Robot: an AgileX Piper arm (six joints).
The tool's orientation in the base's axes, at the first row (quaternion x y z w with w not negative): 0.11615, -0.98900, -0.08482, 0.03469
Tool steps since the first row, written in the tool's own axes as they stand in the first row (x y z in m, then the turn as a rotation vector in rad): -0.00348, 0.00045, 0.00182, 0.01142, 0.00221, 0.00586; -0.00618, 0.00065, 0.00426, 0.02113, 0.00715, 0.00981; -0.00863, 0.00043, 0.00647, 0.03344, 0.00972, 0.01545; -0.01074, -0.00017, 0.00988, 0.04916, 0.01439, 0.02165; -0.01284, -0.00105, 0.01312, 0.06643, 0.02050, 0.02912
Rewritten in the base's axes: 0.00312, 0.00154, -0.00188, -0.01210, 0.00036, -0.00481; 0.00548, 0.00276, -0.00438, -0.02298, 0.00344, -0.00735; 0.00771, 0.00348, -0.00671, -0.03600, 0.00391, -0.01185; 0.00959, 0.00395, -0.01027, -0.05285, 0.00567, -0.01635; 0.01154, 0.00411, -0.01371, -0.07164, 0.00865, -0.02178
